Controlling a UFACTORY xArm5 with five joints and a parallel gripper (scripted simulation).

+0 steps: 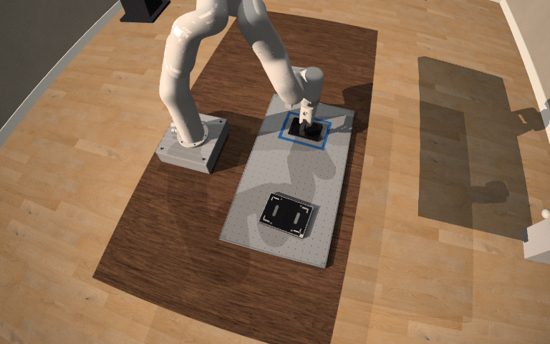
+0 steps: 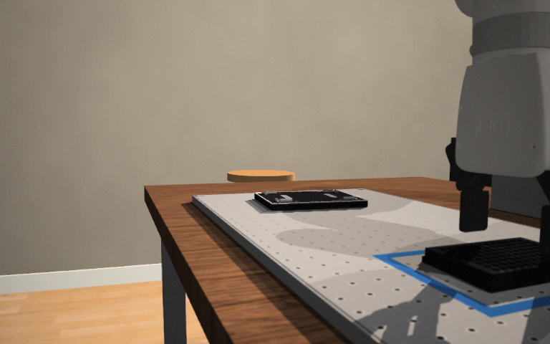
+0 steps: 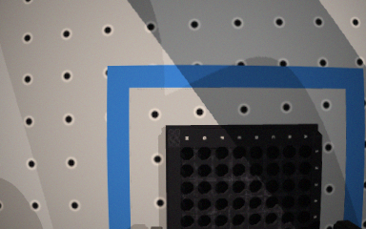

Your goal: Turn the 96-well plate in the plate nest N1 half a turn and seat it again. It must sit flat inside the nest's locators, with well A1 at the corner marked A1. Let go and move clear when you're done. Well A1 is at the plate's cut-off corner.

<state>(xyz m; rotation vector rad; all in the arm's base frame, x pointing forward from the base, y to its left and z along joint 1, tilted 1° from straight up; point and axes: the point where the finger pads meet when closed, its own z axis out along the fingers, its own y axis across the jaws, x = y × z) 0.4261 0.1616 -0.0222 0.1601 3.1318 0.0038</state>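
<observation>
The black 96-well plate lies 30 mm below my hand. From my hand the other things lie so: black plate nest (390 mm to the right, 30 mm below).
</observation>
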